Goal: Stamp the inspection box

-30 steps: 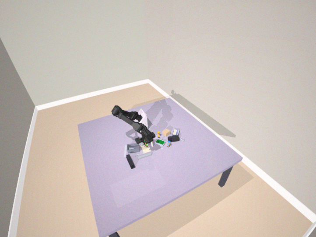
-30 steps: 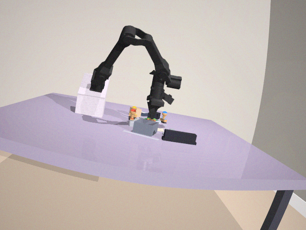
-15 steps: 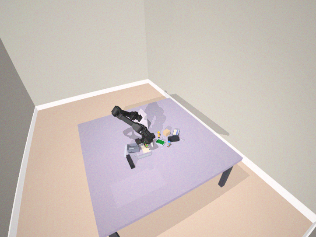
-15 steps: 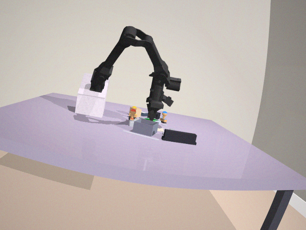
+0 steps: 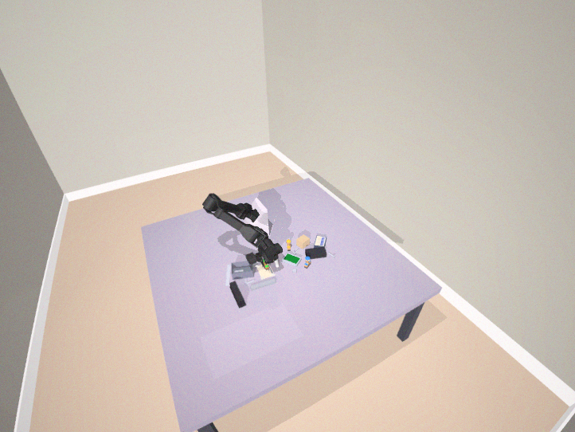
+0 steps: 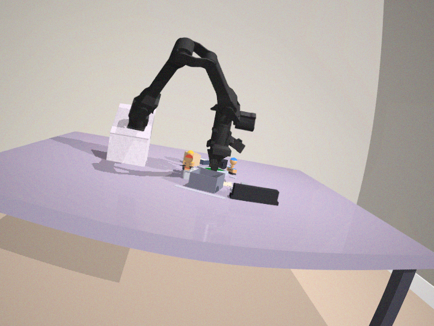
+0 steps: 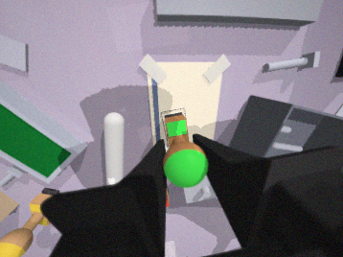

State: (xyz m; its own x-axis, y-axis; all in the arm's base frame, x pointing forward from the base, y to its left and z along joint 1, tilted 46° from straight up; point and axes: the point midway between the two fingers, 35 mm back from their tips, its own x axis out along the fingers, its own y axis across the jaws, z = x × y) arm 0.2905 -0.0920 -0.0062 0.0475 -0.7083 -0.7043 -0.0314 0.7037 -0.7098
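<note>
Now: the green-knobbed stamp right at my gripper tip. The rest, counted from my gripper tip: red-knobbed stamp: 9 cm behind, 4 cm to the left, 1 cm below; cream card: 3 cm below, 1 cm to the right, 1 cm ahead; white pen: 8 cm to the left, 5 cm behind, 2 cm below.
</note>
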